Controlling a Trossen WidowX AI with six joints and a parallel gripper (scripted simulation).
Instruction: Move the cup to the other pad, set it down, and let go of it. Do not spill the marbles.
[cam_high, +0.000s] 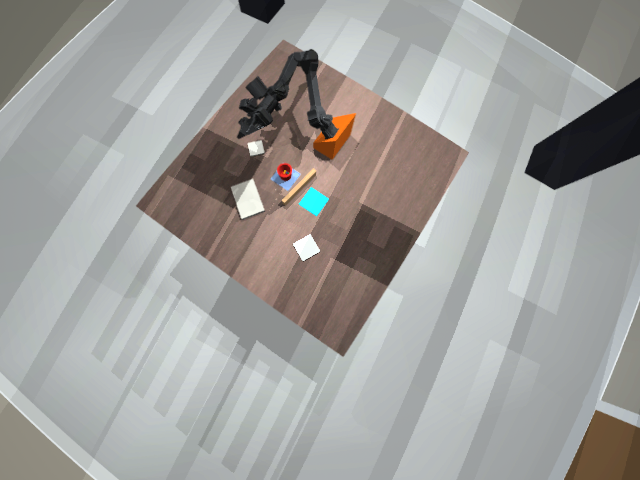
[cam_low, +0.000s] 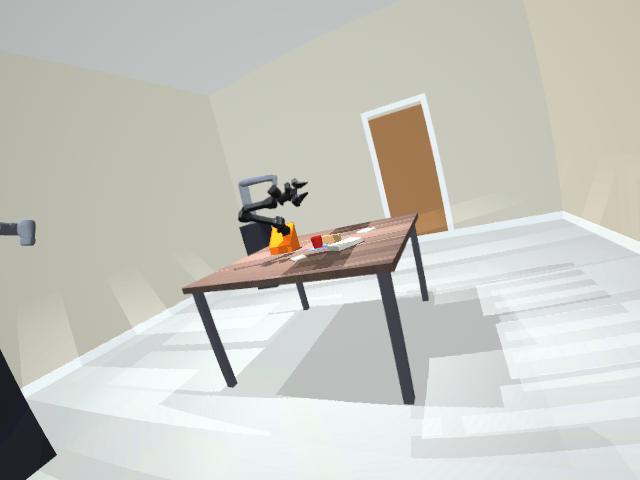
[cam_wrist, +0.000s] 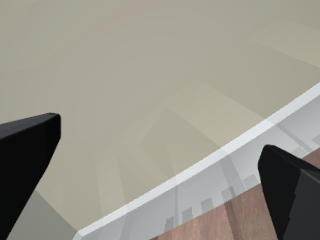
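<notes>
Right now my gripper tip is 7 cm past the red cup, 11 cm to the right of it and 35 cm above it. Round my gripper tip: cyan pad 2 cm behind, 30 cm to the left, 40 cm below; then wooden bar 5 cm behind, 21 cm to the left, 38 cm below.
</notes>
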